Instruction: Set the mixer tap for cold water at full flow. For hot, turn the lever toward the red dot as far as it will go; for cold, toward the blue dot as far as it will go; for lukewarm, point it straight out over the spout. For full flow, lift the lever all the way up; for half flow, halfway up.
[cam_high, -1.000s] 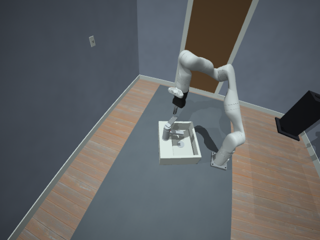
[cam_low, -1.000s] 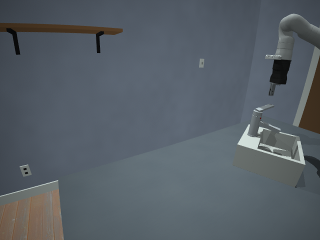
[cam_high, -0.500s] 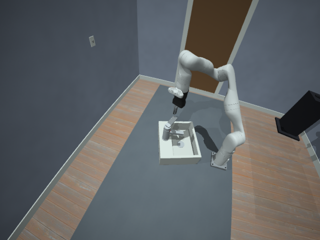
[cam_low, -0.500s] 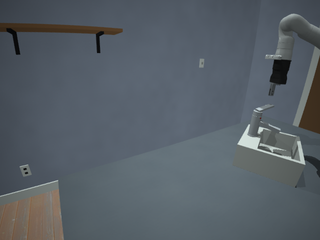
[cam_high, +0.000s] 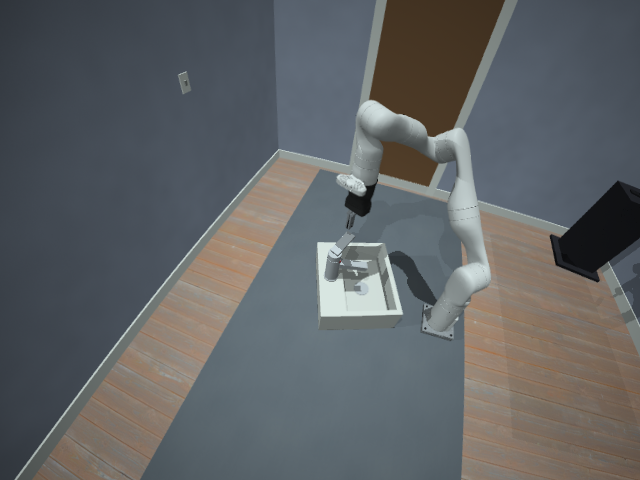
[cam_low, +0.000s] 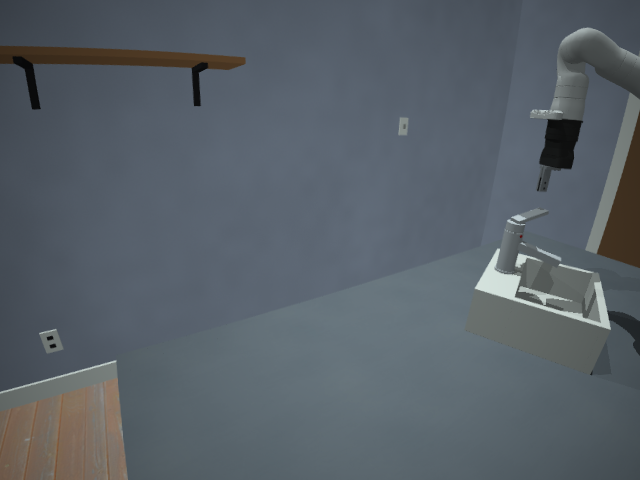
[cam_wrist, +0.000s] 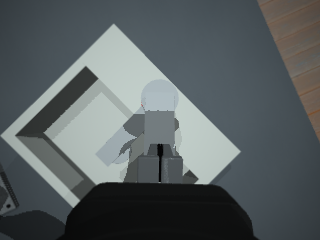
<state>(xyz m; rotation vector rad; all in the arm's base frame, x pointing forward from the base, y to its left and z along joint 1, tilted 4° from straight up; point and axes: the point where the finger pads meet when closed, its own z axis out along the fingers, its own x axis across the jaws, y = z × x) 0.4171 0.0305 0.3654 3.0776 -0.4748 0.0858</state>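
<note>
My gripper is now 8 cm above the flat lever and 2 cm to the right of it. From my hand the other things lie so: white basin: 33 cm below, 9 cm behind; then grey mixer tap: 13 cm below, 3 cm to the left.
</note>
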